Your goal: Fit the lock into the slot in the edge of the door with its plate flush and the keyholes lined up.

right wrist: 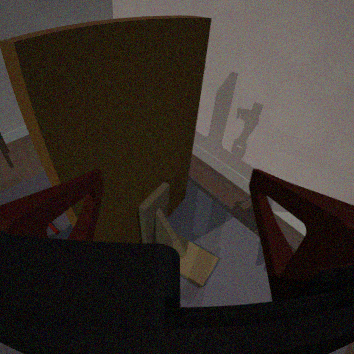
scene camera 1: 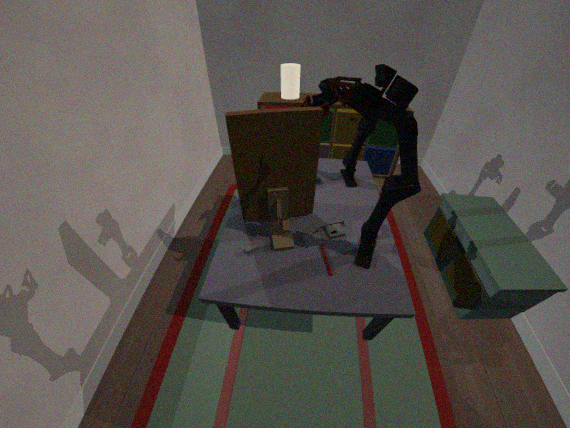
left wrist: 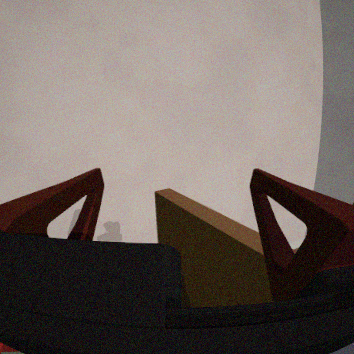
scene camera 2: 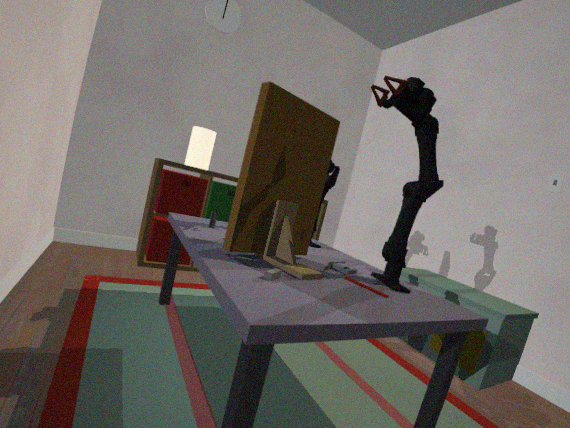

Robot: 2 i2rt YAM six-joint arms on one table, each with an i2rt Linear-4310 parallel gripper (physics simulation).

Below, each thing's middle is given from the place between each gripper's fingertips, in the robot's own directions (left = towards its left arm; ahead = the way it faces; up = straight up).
Scene:
My right gripper is now 130 mm short of the brown door [scene camera 2: 290,145], 220 mm to the right of it and 210 mm above it. Round my right hand: wooden stand [scene camera 2: 279,250] (130 mm ahead, 220 mm to the left, 410 mm below).
Now: left hand 420 mm above the brown door, 200 mm short of it and 130 mm to the left of it. From my left hand the other things lie so: wooden stand (620 mm below, 200 mm ahead, 130 mm to the right).

